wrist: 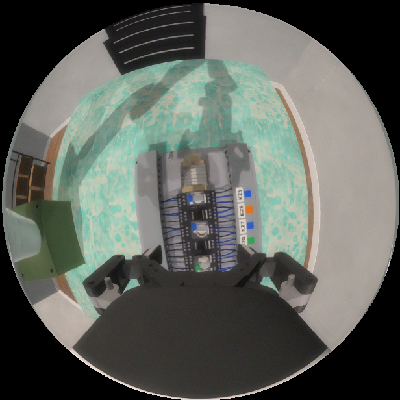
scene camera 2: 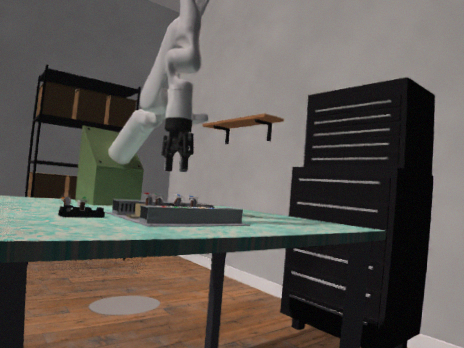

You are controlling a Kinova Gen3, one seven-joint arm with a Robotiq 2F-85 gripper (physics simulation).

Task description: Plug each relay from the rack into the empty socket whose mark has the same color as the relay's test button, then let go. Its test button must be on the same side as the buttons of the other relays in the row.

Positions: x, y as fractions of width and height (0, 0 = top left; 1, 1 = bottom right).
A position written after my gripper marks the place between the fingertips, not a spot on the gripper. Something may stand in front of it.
My gripper shows in the wrist view (0.50, 0.63) and in scene camera 2 (0.38, 0.49).
